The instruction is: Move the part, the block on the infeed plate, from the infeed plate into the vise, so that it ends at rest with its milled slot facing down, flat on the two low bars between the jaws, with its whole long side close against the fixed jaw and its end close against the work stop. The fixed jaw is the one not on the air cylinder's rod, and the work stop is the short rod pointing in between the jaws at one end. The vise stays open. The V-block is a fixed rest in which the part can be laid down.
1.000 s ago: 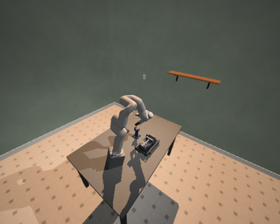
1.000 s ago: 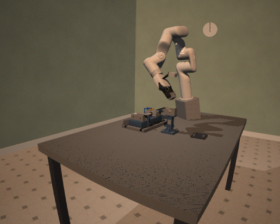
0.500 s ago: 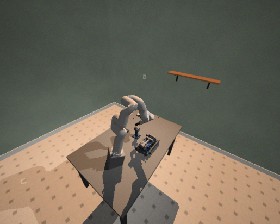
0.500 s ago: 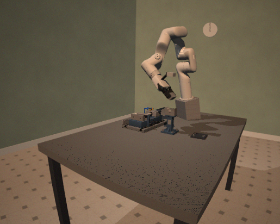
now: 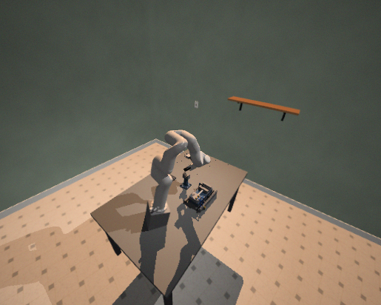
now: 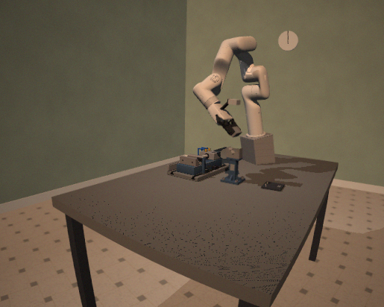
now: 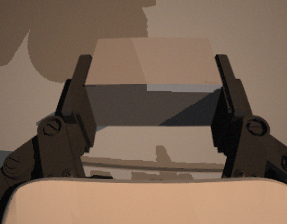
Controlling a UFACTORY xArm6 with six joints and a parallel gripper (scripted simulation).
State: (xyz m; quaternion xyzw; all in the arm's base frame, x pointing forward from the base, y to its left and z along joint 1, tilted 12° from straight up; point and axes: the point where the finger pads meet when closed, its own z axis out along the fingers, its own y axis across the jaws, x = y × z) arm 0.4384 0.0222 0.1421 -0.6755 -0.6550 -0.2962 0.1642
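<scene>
Right now the part is 1 cm below my hand. From my hand the other things lie so: air cylinder rod: 8 cm behind, 19 cm to the right, 16 cm below; work stop: 2 cm ahead, 16 cm to the right, 15 cm below; vise base rail: 8 cm behind, 29 cm to the right, 21 cm below.
</scene>
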